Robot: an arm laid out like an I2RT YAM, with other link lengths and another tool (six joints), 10 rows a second.
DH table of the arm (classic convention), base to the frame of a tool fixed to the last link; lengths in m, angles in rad. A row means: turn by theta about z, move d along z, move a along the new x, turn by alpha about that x. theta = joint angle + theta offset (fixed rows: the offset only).
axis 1: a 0.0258; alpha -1.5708; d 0.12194; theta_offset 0
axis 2: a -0.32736; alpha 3.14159; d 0; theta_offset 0
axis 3: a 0.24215; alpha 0; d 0; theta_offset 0.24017
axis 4: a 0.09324; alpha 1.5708; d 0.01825; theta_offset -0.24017
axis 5: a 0; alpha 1.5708; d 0.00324; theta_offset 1.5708
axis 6: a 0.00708; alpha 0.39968; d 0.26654; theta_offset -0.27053
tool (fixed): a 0; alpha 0; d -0.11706; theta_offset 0
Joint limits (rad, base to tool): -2.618..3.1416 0..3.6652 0..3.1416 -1.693..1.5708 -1.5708..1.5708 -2.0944..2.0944
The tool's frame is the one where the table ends.
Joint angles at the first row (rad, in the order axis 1, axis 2, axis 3, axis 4, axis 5, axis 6):
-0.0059, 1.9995, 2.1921, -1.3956, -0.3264, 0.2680
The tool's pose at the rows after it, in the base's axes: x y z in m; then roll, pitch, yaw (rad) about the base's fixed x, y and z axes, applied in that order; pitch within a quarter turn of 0, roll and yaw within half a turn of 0:
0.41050 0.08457 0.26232 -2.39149 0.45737 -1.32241
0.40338 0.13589 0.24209 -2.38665 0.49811 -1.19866
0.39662 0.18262 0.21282 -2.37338 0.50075 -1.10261
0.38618 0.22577 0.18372 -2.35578 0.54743 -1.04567
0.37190 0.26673 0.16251 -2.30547 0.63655 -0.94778
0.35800 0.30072 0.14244 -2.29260 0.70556 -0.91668
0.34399 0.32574 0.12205 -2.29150 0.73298 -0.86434
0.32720 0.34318 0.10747 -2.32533 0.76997 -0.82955
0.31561 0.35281 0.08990 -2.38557 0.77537 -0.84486
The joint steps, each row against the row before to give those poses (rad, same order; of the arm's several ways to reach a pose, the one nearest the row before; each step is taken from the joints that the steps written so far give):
0.0915, 0.0027, -0.0774, 0.0240, -0.1571, -0.0004
0.1091, 0.0004, -0.0992, 0.0973, -0.0427, 0.0008
0.1084, 0.0007, -0.1259, 0.1488, 0.0015, 0.0221
0.0851, 0.0015, -0.1384, 0.1789, -0.0328, 0.0599
0.0671, 0.0088, -0.1164, 0.1762, -0.0882, 0.0412
0.0610, 0.0191, -0.0908, 0.1602, -0.0465, 0.0820
0.0546, 0.0355, -0.0431, 0.0886, -0.0229, 0.0199
0.0419, 0.0393, -0.0065, 0.0171, -0.0370, 0.0011
0.0313, 0.0400, -0.0004, 0.0011, 0.0012, 0.0061

